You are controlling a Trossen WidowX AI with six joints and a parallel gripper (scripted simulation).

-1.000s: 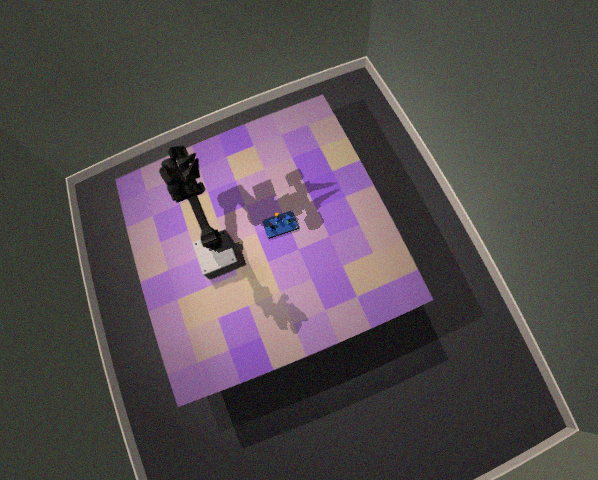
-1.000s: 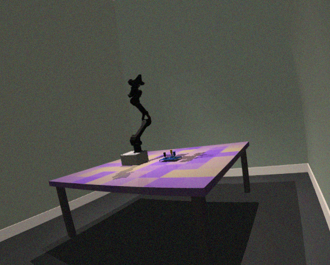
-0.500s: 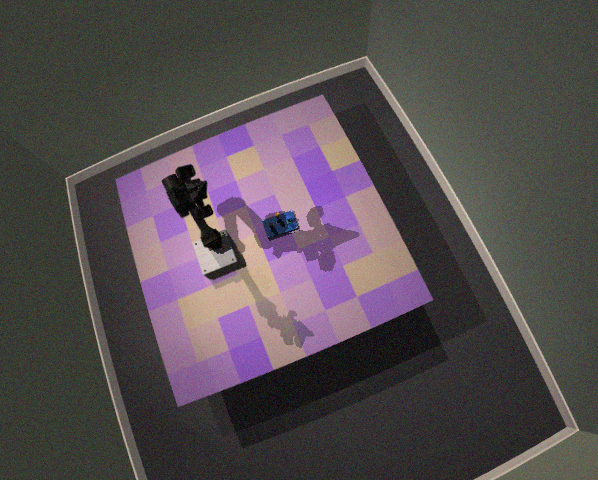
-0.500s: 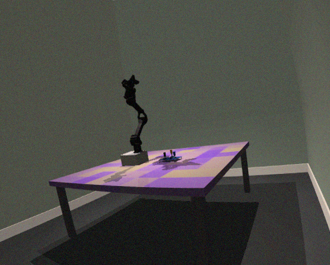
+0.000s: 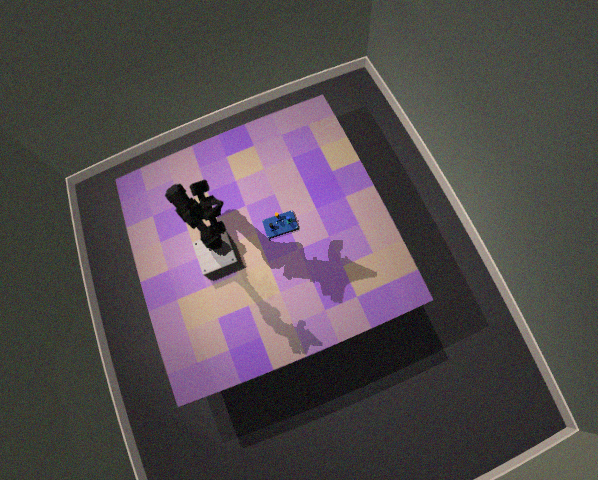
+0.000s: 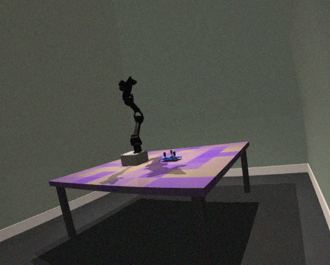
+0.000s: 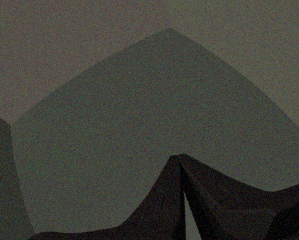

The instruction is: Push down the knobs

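The black knob lies 9 cm ahead of my gripper tip, 15 cm to the left of it and 66 cm below it.
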